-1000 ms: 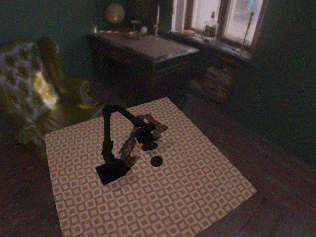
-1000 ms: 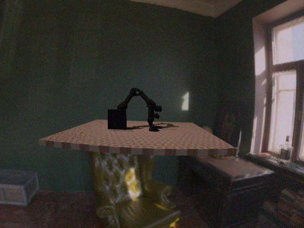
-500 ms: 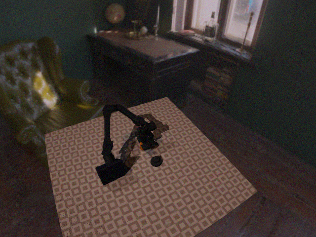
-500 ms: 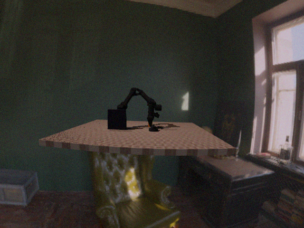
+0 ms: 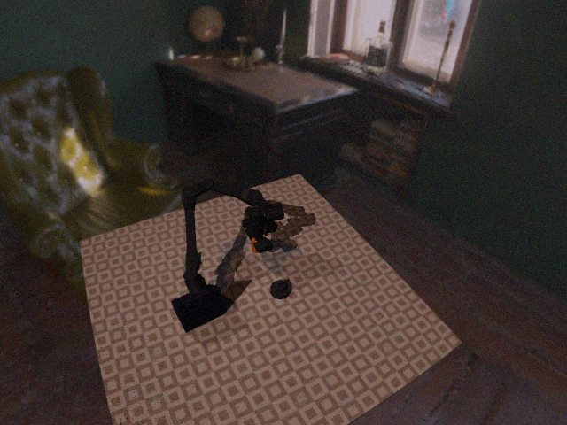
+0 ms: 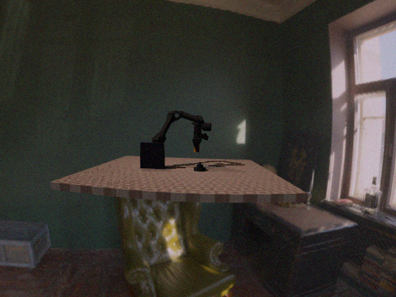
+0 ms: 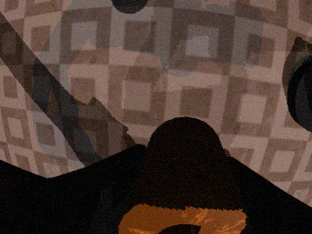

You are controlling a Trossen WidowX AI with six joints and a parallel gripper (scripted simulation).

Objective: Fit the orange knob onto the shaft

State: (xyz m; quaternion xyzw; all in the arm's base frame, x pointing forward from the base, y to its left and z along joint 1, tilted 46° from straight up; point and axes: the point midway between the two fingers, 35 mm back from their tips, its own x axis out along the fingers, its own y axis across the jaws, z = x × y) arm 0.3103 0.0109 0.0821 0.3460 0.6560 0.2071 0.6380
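Now: the pedestal 17 cm to the right of my gripper tip and 9 cm below it. Round my gripper tip: knob (2 cm above).
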